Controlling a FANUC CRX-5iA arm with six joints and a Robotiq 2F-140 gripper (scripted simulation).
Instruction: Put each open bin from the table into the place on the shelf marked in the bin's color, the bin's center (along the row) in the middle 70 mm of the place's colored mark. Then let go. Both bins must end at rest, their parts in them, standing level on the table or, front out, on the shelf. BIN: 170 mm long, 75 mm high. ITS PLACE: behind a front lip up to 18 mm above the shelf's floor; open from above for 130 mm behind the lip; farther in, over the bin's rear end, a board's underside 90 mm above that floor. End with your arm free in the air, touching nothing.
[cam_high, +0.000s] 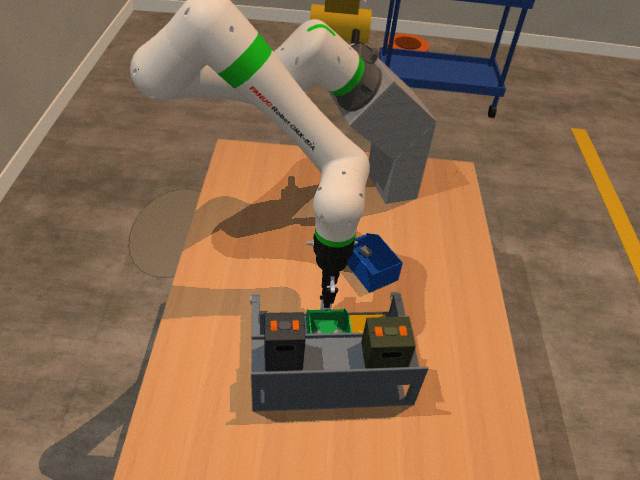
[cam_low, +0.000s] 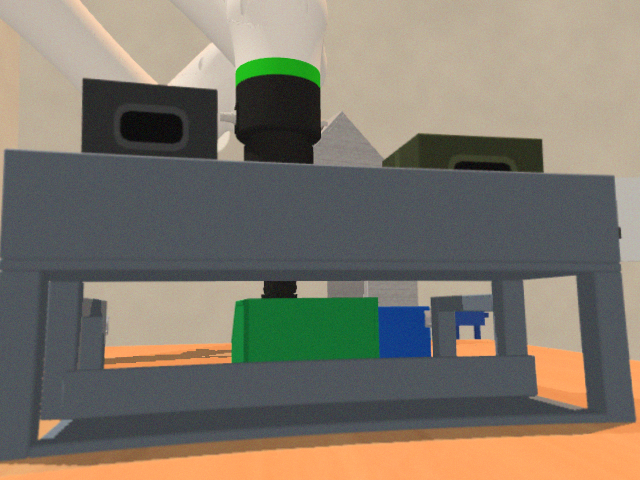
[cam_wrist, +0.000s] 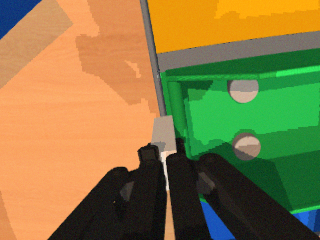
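My hand is 200 mm past the blue bin, 100 mm to the right of it and 10 mm above it. The rest, counted from my hand: black box 210 mm ahead, 110 mm above, 80 mm to the right; olive box 170 mm ahead, 150 mm to the left, 100 mm above; green bin 90 mm ahead, 20 mm to the left, 10 mm below.
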